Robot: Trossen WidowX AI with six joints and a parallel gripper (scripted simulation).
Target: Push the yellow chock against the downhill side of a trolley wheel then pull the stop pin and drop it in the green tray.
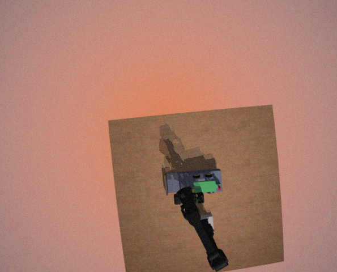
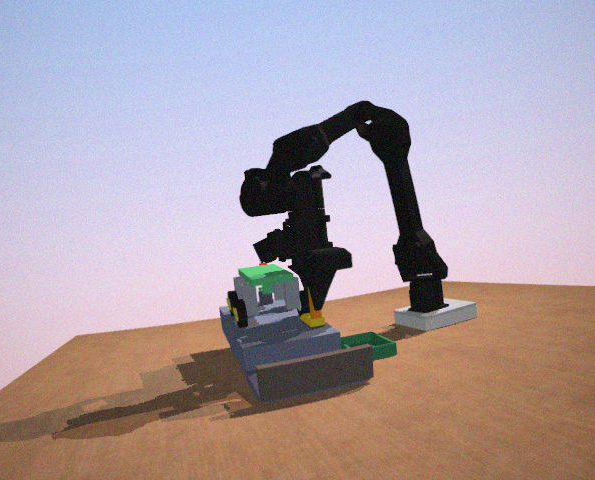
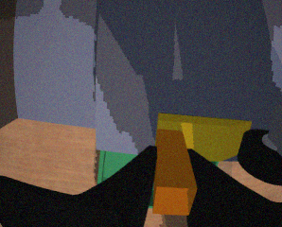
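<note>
The yellow chock is 2 cm to the right of my gripper tip and 1 cm below it. From my gripper tip the other things lie so: dark end wall: 7 cm ahead, 14 cm to the left, 6 cm below; grey ramp: 4 cm ahead, 11 cm to the right, 4 cm below; trolley: 4 cm ahead, 12 cm to the right, 2 cm above.
</note>
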